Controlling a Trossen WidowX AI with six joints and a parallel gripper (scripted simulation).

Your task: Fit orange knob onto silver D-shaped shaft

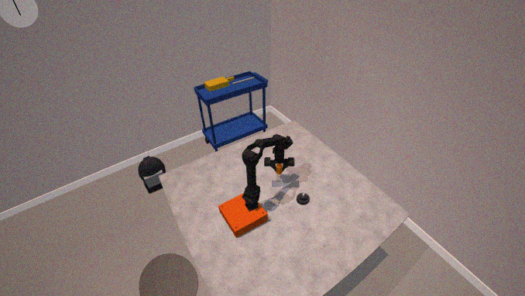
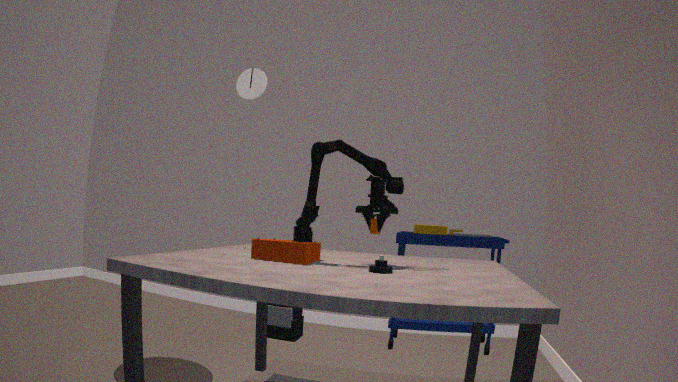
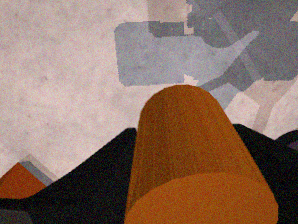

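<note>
My gripper tip is 70 mm short of the pedestal, 190 mm to the left of it and 110 mm above it. From my gripper tip the other things lie so: orange knob 30 mm above.
</note>
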